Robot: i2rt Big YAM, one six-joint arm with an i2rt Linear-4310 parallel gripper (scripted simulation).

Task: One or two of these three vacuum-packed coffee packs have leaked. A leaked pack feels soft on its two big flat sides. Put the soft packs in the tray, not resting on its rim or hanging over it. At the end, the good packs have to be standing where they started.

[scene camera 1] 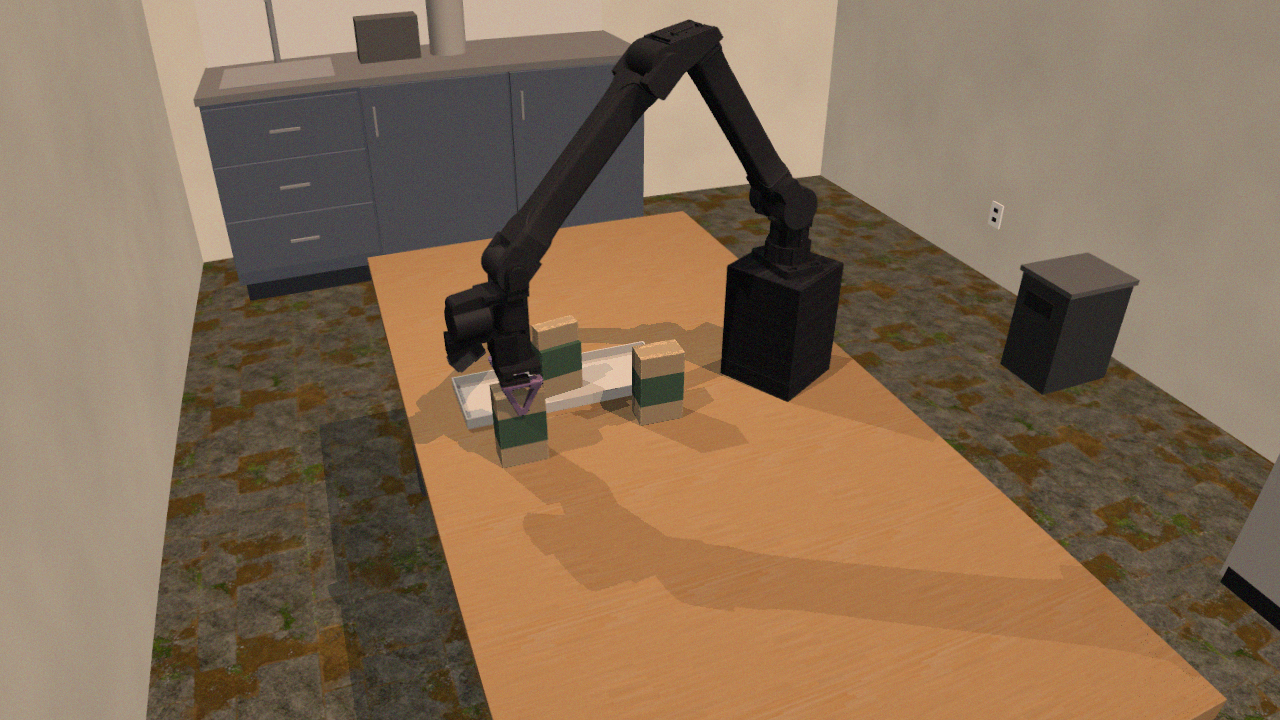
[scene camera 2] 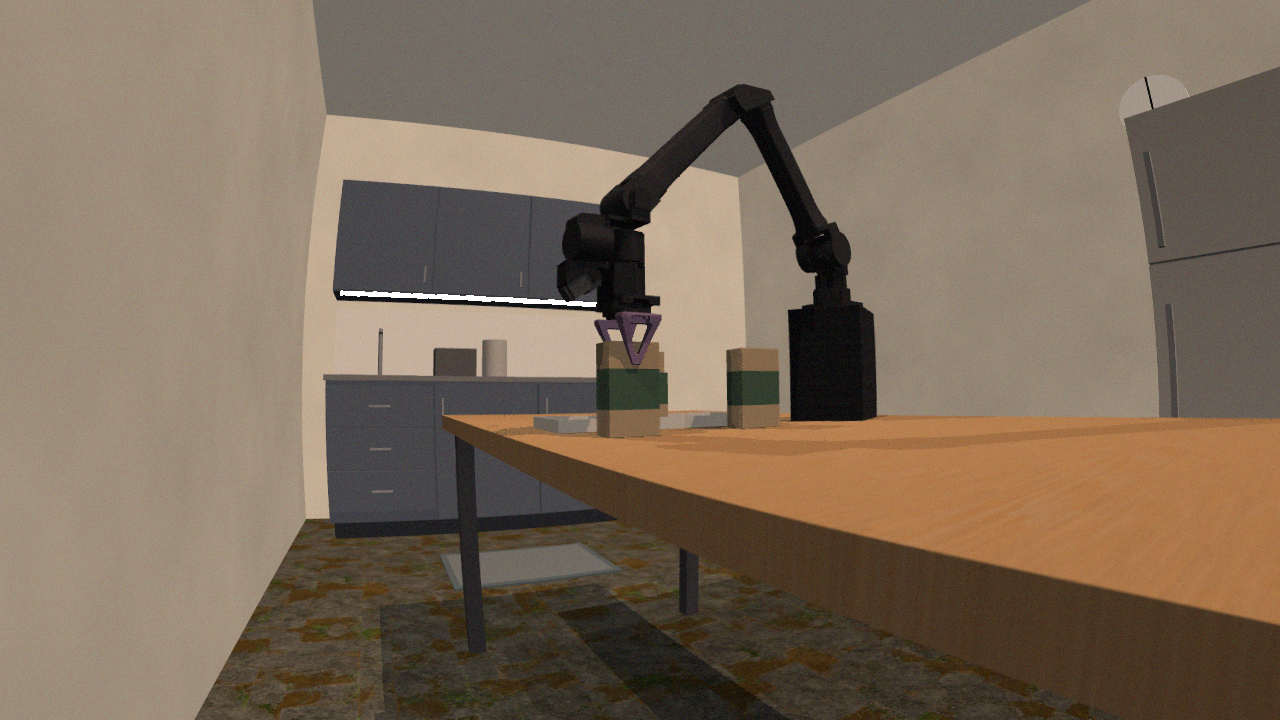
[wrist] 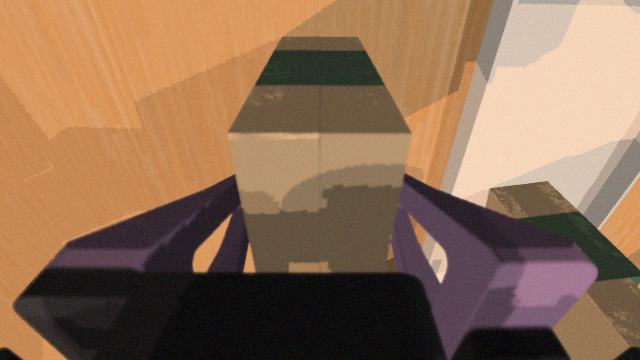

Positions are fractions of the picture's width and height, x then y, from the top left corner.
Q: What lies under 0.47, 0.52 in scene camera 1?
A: A white tray.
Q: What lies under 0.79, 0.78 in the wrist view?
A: My gripper.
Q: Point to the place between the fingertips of my gripper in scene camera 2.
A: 0.49, 0.51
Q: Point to a white tray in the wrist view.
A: At 0.86, 0.31
